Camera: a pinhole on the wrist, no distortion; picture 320 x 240 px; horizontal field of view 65.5 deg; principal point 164.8 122.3 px. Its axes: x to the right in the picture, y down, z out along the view. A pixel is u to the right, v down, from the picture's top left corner.
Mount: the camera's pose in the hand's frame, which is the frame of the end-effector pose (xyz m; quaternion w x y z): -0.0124 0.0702 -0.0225 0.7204 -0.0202 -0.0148 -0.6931
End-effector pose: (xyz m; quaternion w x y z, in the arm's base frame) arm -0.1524 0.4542 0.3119 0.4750 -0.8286 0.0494 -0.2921
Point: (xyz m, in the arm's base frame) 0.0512 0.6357 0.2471
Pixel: 245.5 192.1
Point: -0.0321 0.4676 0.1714
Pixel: 81.0 197.8
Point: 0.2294 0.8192 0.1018
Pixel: 188.5 164.4
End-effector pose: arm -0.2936 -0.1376 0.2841 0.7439 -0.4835 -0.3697 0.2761
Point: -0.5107 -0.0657 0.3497
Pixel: 267.5 78.2
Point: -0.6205 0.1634 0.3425
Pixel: 174.4 159.5
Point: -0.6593 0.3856 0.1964
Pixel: 81.7 200.9
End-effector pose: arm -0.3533 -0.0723 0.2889 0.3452 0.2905 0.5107 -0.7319
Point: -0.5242 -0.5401 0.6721
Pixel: 306.2 78.0
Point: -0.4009 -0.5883 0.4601
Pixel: 211.8 125.5
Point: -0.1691 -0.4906 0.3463
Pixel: 91.0 92.1
